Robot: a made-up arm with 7 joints. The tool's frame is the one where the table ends. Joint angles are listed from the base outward.
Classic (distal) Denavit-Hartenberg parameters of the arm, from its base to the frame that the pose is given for. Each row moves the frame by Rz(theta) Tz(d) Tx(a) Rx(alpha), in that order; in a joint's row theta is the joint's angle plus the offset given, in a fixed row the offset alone. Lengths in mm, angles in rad.
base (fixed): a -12.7; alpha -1.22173; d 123.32; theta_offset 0
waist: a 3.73; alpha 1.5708; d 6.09; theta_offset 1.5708
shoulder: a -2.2; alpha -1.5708; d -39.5; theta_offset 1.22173
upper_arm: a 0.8; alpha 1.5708; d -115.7; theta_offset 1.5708
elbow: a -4; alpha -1.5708; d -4.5; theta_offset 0
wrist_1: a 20.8; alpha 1.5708; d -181.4; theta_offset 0
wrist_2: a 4.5; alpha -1.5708; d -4.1; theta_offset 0
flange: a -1.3; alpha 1.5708; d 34.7; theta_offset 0
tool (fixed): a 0; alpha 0; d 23.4; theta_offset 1.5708
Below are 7 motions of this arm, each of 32 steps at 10 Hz.
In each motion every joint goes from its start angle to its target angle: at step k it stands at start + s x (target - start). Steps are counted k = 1, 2, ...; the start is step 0. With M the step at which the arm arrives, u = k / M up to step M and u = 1 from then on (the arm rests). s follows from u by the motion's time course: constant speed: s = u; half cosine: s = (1 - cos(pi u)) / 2; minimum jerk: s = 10 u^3 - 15 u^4 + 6 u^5.
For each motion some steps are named. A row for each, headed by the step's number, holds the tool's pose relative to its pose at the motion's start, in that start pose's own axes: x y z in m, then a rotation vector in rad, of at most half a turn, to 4 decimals.
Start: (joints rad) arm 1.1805 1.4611 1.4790 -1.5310 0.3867 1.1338 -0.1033
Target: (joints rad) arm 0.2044 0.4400 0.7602 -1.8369 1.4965 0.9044 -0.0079
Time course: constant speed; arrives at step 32
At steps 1, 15, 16, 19, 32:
1: -0.0028 -0.0067 -0.0002 0.0359 -0.0428 0.0060
15: -0.0315 -0.0835 -0.0482 0.6322 -0.7329 0.0103
16: -0.0322 -0.0868 -0.0544 0.6798 -0.7882 0.0048
19: -0.0328 -0.0941 -0.0745 0.8248 -0.9590 -0.0160
32: -0.0026 -0.0787 -0.1625 1.4473 -1.7930 -0.1640

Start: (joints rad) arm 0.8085 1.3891 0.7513 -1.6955 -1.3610 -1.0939 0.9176
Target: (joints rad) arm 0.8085 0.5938 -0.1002 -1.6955 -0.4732 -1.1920 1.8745
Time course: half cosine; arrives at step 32
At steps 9, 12, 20, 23, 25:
9: -0.0294 -0.0209 -0.0414 0.4206 0.0034 -0.2419
12: -0.0530 -0.0265 -0.0731 0.7091 -0.0058 -0.4145
20: -0.1325 0.0102 -0.1651 1.5481 -0.1121 -0.9953
23: -0.1572 0.0397 -0.1874 1.7982 -0.1817 -1.2131
25: -0.1696 0.0589 -0.1969 1.9270 -0.2298 -1.3403

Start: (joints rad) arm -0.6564 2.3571 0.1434 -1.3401 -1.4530 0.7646 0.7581
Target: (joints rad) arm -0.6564 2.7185 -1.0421 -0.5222 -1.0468 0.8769 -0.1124
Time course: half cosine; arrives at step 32
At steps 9, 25, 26, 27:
9: 0.0113 -0.0039 -0.0276 -0.3190 -0.1561 -0.0564
25: 0.0417 -0.1085 -0.0766 -1.7993 -0.3924 -0.2611
26: 0.0412 -0.1147 -0.0754 -1.8658 -0.3882 -0.2661
27: 0.0405 -0.1200 -0.0742 -1.9234 -0.3836 -0.2701

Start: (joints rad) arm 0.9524 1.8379 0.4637 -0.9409 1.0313 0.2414 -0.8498
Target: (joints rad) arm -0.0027 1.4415 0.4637 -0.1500 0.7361 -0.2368 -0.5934
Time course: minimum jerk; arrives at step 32
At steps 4, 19, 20, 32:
4: 0.0002 -0.0027 0.0001 0.0172 0.0150 0.0055
19: -0.0022 -0.0788 -0.0614 0.6939 0.4340 0.2130
20: -0.0039 -0.0800 -0.0704 0.7456 0.4508 0.2262
32: -0.0163 -0.0703 -0.1191 1.0035 0.4973 0.2767

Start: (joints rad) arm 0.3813 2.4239 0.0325 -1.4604 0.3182 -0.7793 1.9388
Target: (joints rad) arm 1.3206 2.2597 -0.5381 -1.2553 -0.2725 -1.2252 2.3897
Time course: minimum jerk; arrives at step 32
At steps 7, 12, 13, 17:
7: 0.0016 -0.0127 0.0088 0.0771 0.0207 0.1031
12: 0.0113 -0.0487 0.0272 0.2987 0.0779 0.3968
13: 0.0152 -0.0581 0.0306 0.3591 0.0933 0.4763
17: 0.0373 -0.0965 0.0386 0.6305 0.1625 0.8309

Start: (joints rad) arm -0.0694 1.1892 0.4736 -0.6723 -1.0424 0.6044 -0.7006
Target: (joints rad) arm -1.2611 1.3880 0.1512 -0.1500 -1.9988 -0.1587 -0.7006
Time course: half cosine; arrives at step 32
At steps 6, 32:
6: -0.0010 0.0006 0.0081 -0.0127 0.0705 -0.0183
32: -0.0165 -0.0453 0.0853 -0.2896 0.5750 -0.2384

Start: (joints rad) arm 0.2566 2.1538 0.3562 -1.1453 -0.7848 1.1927 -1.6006
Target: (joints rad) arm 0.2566 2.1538 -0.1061 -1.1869 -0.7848 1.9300 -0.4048
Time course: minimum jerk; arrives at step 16
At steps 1, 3, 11, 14, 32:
1: 0.0001 0.0001 0.0001 0.0019 -0.0009 0.0001
3: 0.0022 0.0013 0.0020 0.0428 -0.0200 0.0041
11: 0.0402 0.0287 0.0158 0.7365 -0.2424 0.2724
14: 0.0496 0.0365 0.0147 0.8872 -0.2497 0.3694
32: 0.0505 0.0373 0.0145 0.9020 -0.2494 0.3794

